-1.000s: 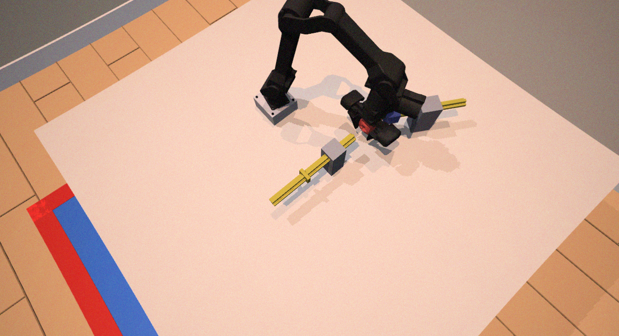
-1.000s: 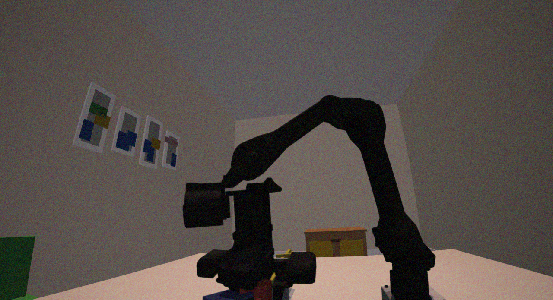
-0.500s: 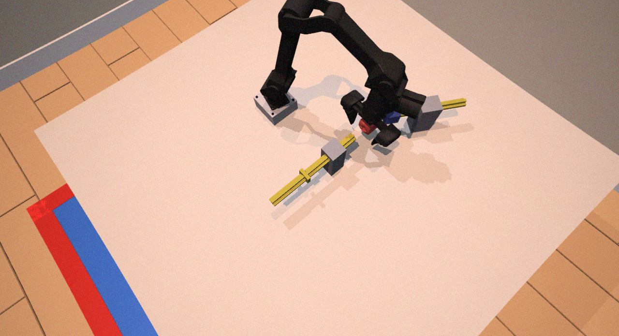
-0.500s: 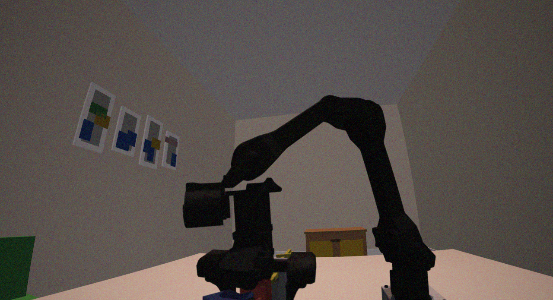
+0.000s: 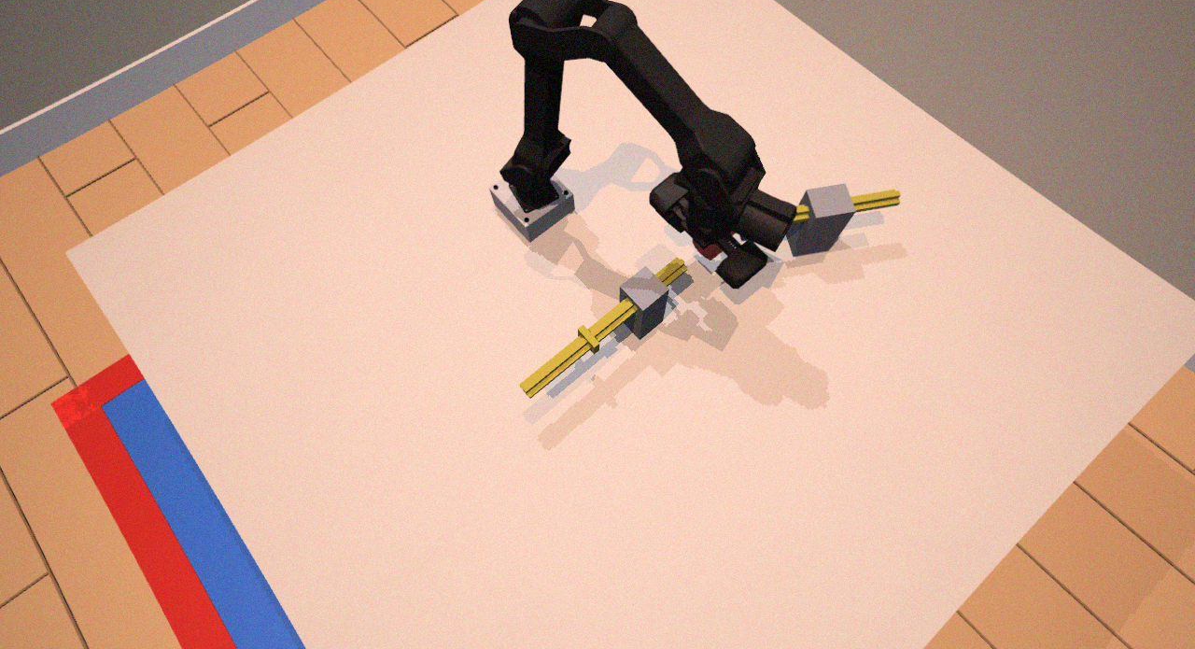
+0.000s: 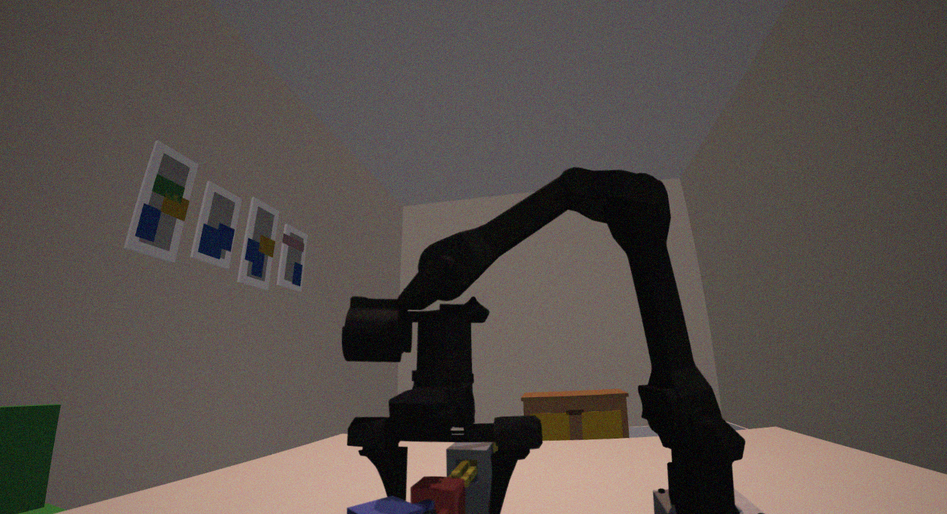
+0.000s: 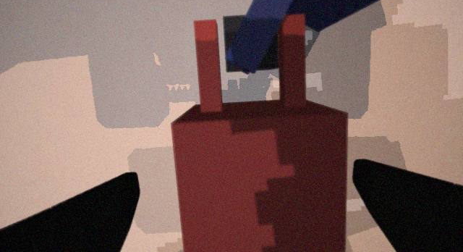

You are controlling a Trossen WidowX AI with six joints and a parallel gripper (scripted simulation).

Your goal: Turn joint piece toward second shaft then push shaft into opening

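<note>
Now: the red joint piece 20 mm to the left of my gripper tip and 20 mm above it.
</note>
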